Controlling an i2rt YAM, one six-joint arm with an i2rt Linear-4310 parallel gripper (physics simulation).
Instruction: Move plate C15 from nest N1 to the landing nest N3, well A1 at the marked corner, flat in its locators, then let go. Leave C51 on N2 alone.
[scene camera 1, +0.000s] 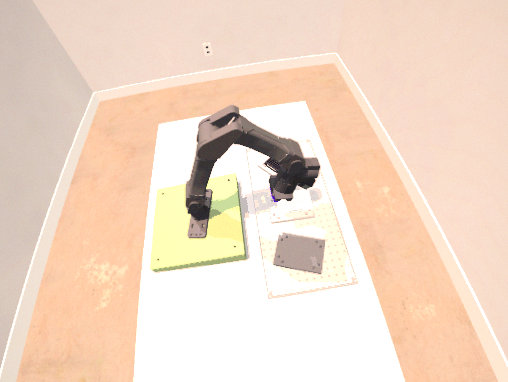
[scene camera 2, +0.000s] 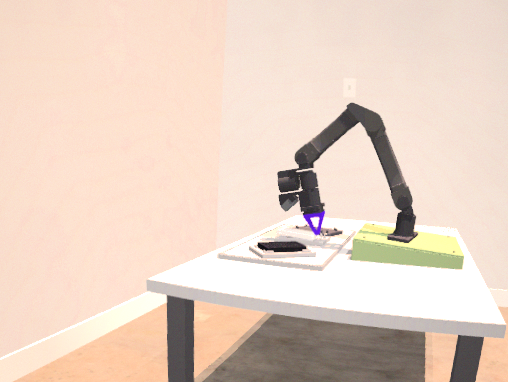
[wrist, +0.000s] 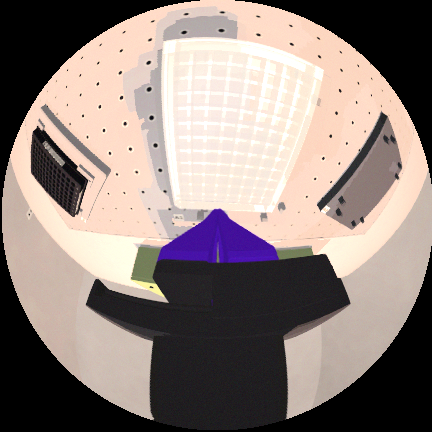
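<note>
My gripper (scene camera 1: 274, 197) (scene camera 2: 317, 234) (wrist: 217, 214) is shut, with nothing between its blue fingers. Its tips are at the near edge of a pale, gridded well plate (scene camera 1: 295, 202) (scene camera 2: 300, 234) (wrist: 235, 125); contact cannot be told. A pale nest (scene camera 1: 292, 216) shows beside this plate in scene camera 1, and whether the plate lies flat in it is unclear. A black well plate (scene camera 1: 272, 164) (scene camera 2: 281, 247) (wrist: 57, 175) sits on a white nest (scene camera 2: 285, 254) (wrist: 96, 185). A dark grey nest (scene camera 1: 300, 252) (scene camera 2: 332, 232) (wrist: 370, 175) with corner locators bears no plate. Plate and nest labels cannot be read.
The nests stand on a pale perforated board (scene camera 1: 327, 281) (wrist: 125, 137) on the white table (scene camera 1: 215, 320) (scene camera 2: 350, 290). A yellow-green block (scene camera 1: 220, 250) (scene camera 2: 407, 256) (wrist: 145, 262) under the arm's base stands beside the board. The arm casts a shadow over part of the board.
</note>
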